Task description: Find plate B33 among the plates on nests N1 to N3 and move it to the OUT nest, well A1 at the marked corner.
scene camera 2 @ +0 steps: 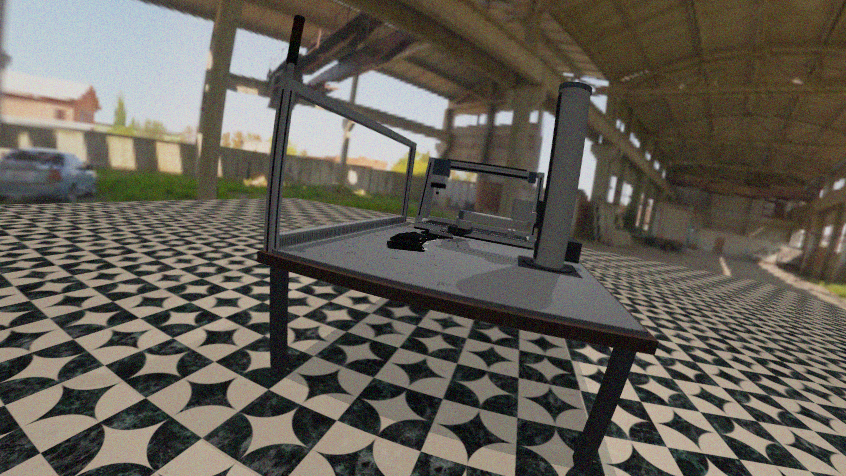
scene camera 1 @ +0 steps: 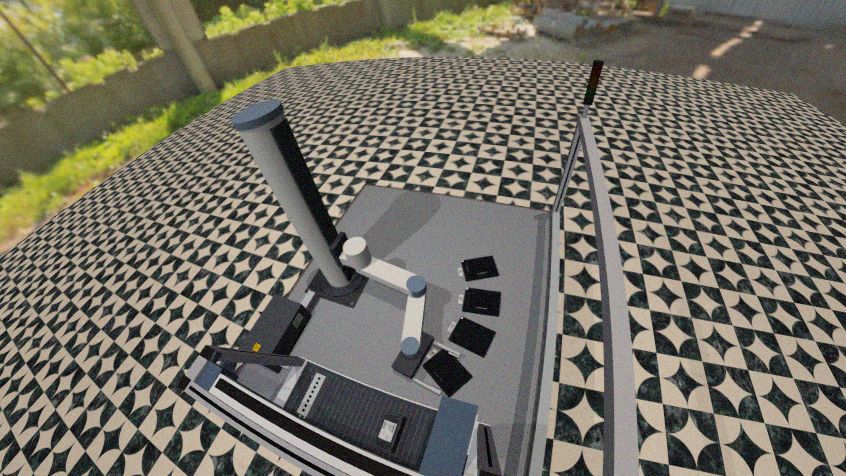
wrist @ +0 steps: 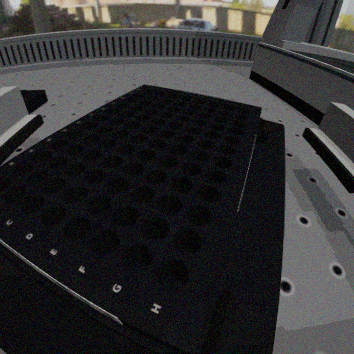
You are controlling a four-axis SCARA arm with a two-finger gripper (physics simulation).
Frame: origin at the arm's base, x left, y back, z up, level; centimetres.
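Seen in the pictures: gripper, fingertip midpoint: (scene camera 2: 435, 230) (scene camera 1: 450, 374) (wrist: 174, 105); arm's base, link origin: (scene camera 2: 547, 268) (scene camera 1: 342, 277).
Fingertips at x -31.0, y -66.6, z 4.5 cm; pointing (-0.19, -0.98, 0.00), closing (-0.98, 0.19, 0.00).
Pixels of each thing's middle, then the offset from my fingertips to it. "*": a spot on its surface instead. Level surfaces: height alone.
- Plate B33, body centre: (wrist: 152, 148) (scene camera 1: 447, 370) dy +1.8, dx +1.2, dz -1.3 cm
- grey table, surface height: dz -3.2 cm
- black box, surface spot: (scene camera 1: 275, 325) * dy +76.3, dx -7.3, dz +8.3 cm
Plate B33 (scene camera 1: 447, 371) (wrist: 130, 165), black with dark wells, lies on its black nest (wrist: 257, 250) and fills much of the wrist view. Row letters C to H show along its near edge; its front label is too steeply angled to read. My gripper (scene camera 1: 449, 374) (wrist: 174, 105) is open, one finger at each side of the plate, apart from it. Three more black nest places (scene camera 1: 472, 336) (scene camera 1: 481, 301) (scene camera 1: 480, 268) curve away in scene camera 1; their labels, OUT included, are unreadable. The marked A1 corner is out of the wrist view.
The arm's column (scene camera 1: 295, 201) (scene camera 2: 567, 177) stands on the grey table (scene camera 1: 496, 224) (scene camera 2: 532, 296). A gantry machine with a dark deck (scene camera 1: 349, 396) is close beside the gripper. A black box (scene camera 1: 275, 325) stands near the column. A framed guard (scene camera 1: 603, 236) (scene camera 2: 278, 165) runs along one table edge.
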